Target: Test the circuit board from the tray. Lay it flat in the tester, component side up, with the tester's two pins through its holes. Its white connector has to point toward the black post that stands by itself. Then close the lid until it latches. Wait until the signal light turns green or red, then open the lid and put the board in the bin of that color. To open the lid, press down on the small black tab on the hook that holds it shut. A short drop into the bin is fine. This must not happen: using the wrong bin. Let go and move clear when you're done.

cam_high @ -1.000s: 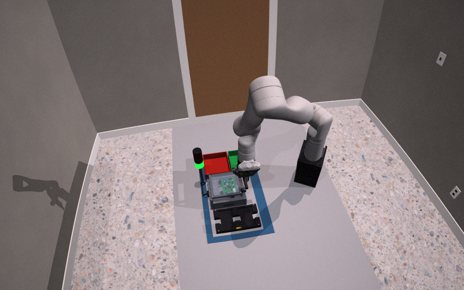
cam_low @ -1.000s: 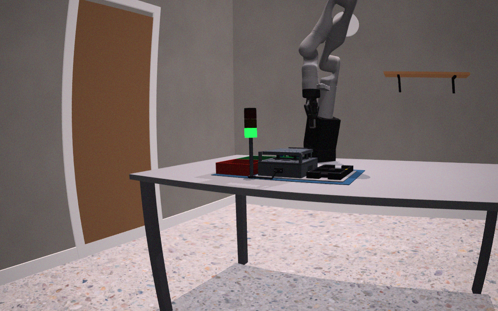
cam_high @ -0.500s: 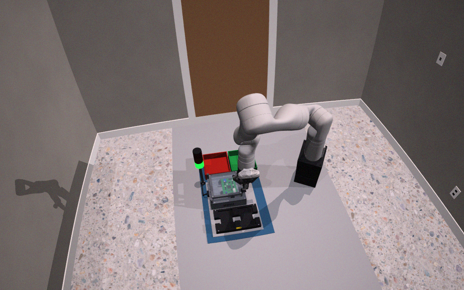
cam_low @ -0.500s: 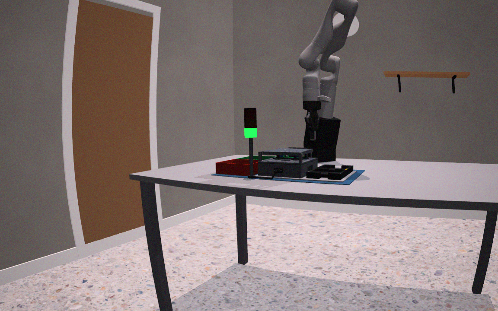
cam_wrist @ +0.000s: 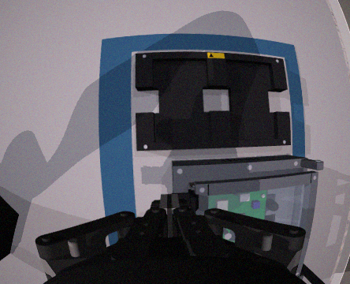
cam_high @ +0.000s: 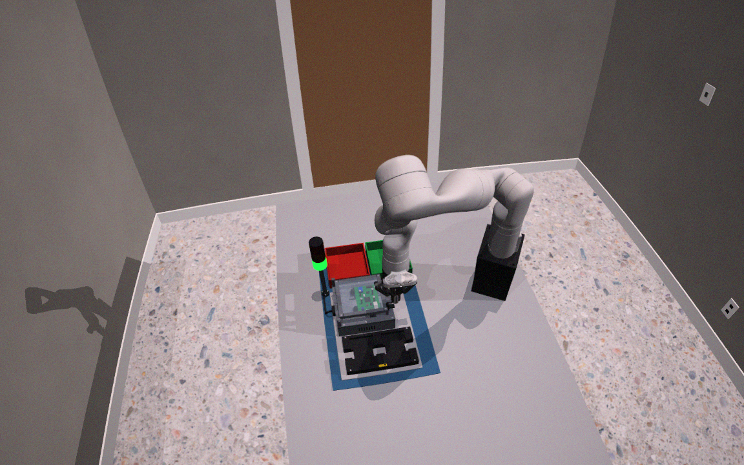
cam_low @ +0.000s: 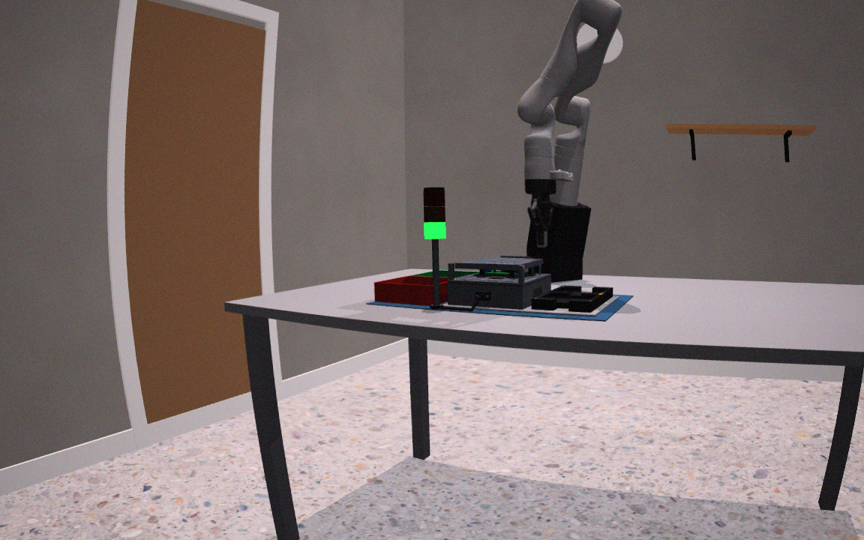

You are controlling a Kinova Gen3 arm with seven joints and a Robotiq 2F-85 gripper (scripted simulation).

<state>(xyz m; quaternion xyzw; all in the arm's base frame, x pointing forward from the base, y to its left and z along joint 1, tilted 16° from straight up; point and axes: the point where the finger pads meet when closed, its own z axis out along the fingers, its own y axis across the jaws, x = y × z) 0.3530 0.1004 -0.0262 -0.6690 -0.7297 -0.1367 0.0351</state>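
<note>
My gripper is now 20 mm short of the latch hook and 50 mm above it. Round my hand: green circuit board: 90 mm ahead, 50 mm to the right, 70 mm below; green bin: 270 mm to the right, 120 mm below; lid: 90 mm ahead, 60 mm to the right, 50 mm below.
</note>
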